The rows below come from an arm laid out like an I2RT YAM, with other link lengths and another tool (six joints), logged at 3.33 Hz.
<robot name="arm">
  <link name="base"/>
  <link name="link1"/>
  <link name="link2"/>
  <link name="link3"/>
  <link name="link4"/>
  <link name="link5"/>
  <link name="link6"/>
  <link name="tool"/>
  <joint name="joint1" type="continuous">
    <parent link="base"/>
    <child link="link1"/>
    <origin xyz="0 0 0.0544" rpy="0 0 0"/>
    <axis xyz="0 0 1"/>
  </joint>
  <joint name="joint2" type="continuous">
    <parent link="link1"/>
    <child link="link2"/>
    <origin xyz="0.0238 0.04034 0.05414" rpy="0 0 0"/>
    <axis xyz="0 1 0"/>
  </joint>
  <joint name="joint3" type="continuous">
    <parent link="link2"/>
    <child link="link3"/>
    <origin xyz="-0.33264 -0.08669 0" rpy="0 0 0"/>
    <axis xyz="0 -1 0"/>
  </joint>
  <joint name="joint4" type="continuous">
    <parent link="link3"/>
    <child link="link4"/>
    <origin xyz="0.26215 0.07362 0.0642" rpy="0 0 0"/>
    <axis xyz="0 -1 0"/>
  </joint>
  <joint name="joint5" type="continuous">
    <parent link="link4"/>
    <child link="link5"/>
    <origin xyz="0.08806 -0.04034 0.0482" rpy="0 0 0"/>
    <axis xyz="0 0 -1"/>
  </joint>
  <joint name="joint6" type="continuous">
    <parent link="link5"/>
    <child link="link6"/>
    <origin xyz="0.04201 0 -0.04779" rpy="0 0 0"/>
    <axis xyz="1 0 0"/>
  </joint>
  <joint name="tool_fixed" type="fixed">
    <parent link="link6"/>
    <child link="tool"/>
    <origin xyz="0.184 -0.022 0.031" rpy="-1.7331 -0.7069 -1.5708"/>
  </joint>
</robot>
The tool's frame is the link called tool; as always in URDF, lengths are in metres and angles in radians. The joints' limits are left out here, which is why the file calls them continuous.
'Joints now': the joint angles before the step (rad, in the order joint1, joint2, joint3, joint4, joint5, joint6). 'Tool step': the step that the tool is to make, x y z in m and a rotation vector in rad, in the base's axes. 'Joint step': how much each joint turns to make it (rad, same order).
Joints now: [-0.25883, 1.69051, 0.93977, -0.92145, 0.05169, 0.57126]
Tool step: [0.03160, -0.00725, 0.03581, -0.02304, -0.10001, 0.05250]
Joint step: [0.00039, -0.05569, 0.08469, -0.03510, -0.00076, -0.05226]
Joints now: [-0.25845, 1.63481, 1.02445, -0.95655, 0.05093, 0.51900]
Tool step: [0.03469, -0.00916, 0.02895, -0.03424, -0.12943, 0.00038]
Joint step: [0.00001, -0.04044, 0.05034, 0.04311, 0.00000, -0.00037]
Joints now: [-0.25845, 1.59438, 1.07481, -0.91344, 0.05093, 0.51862]
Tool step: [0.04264, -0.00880, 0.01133, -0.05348, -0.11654, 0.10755]
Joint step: [0.00115, 0.00001, 0.00002, 0.13198, 0.00000, -0.10872]
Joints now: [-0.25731, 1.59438, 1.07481, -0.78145, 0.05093, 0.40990]
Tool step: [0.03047, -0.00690, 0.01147, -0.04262, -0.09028, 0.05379]
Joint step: [-0.00001, 0.00152, -0.00230, 0.10491, 0.00037, -0.05686]
